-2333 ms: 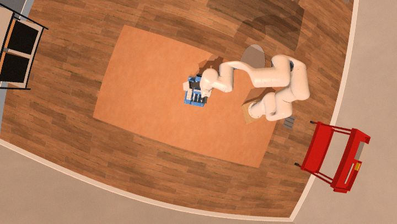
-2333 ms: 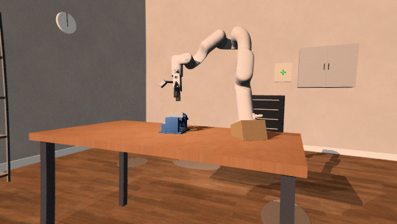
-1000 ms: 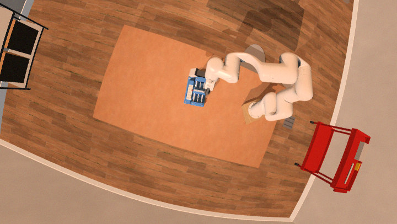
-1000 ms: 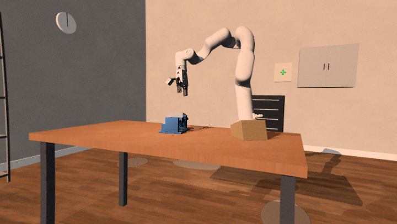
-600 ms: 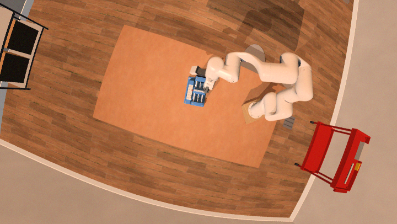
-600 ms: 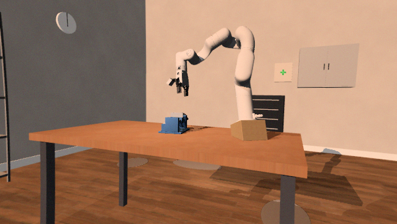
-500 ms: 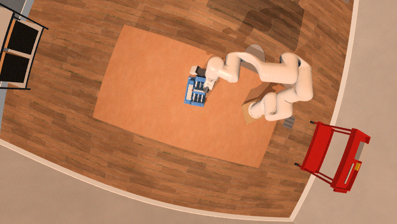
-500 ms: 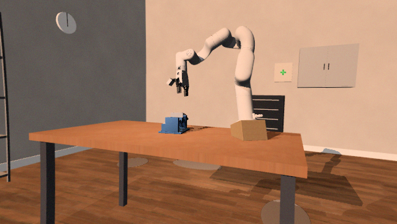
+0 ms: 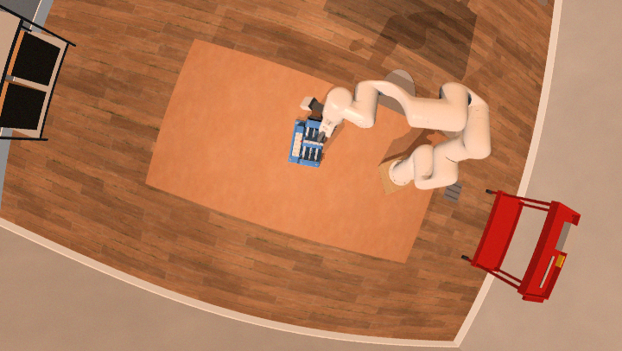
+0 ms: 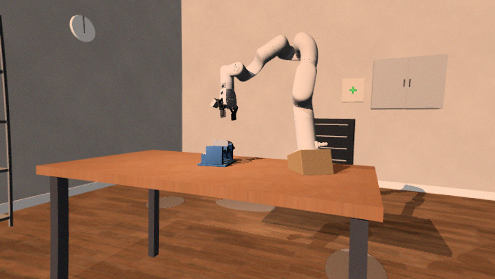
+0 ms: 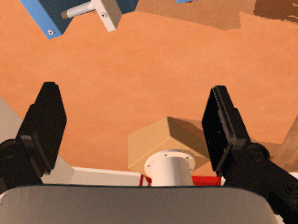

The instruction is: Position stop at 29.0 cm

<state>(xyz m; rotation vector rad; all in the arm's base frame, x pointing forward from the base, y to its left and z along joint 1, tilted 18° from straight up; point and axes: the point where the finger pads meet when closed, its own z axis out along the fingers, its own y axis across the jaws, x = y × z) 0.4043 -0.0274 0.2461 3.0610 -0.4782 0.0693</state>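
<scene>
My hand is 180 mm above the black crank handle and 80 mm to the left of it. The rest, counted from my hand: stop block 160 mm below, 60 mm to the left, 30 mm ahead; black handwheel 180 mm below, 70 mm to the right, 10 mm ahead.
</scene>
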